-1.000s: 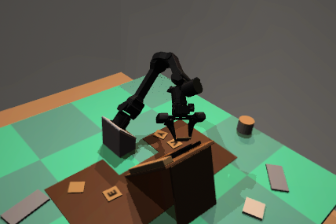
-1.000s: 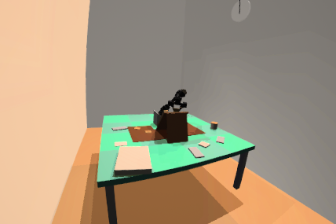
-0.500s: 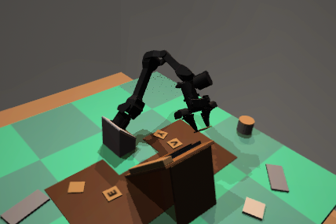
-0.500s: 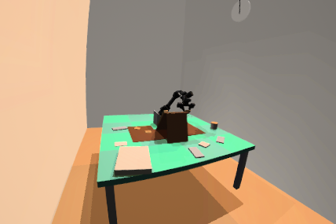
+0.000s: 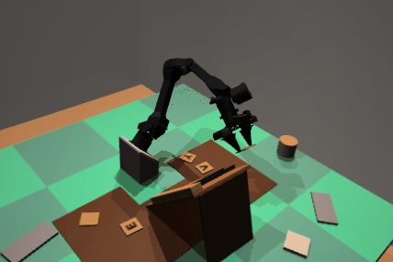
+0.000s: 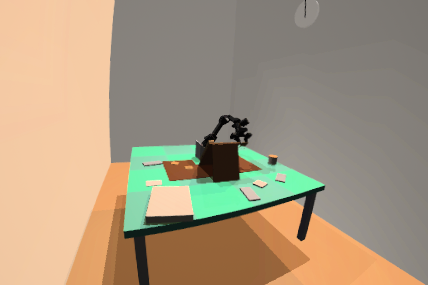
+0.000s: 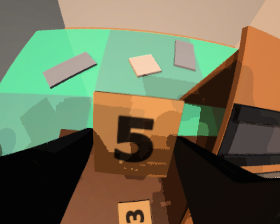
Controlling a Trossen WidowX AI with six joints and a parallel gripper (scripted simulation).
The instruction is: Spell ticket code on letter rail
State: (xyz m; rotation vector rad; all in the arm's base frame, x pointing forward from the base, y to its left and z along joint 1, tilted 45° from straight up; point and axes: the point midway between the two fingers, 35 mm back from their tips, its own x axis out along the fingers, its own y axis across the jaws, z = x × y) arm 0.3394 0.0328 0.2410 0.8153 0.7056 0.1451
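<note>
The white ticket is 21 cm to the right of my gripper tip, 10 cm below it and 8 cm behind it. From my gripper tip the other things lie so: large beige slab (68 cm to the right, 29 cm ahead, 19 cm below); then mat (21 cm to the right, 21 cm below, 17 cm behind).
</note>
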